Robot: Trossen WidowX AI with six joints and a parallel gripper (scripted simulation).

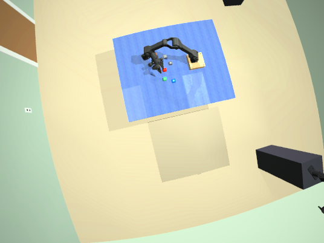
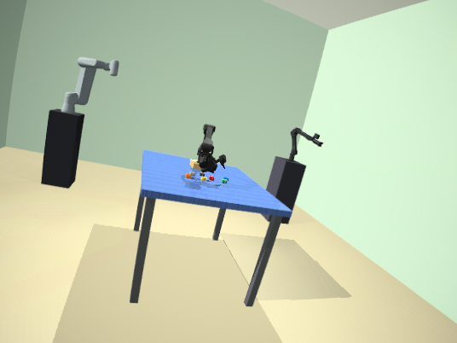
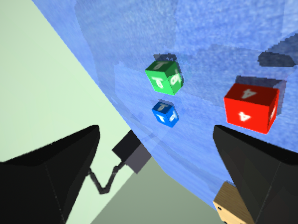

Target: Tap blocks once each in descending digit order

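Now: gripper tip 1 cm past the green block, 6 cm to the right of it and 7 cm above it. Also, from my gripper tip: red block 3 cm behind, 3 cm to the right, 7 cm below; then blue block 9 cm behind, 9 cm to the left, 7 cm below; then yellow block 2 cm ahead, 10 cm to the right, 7 cm below.
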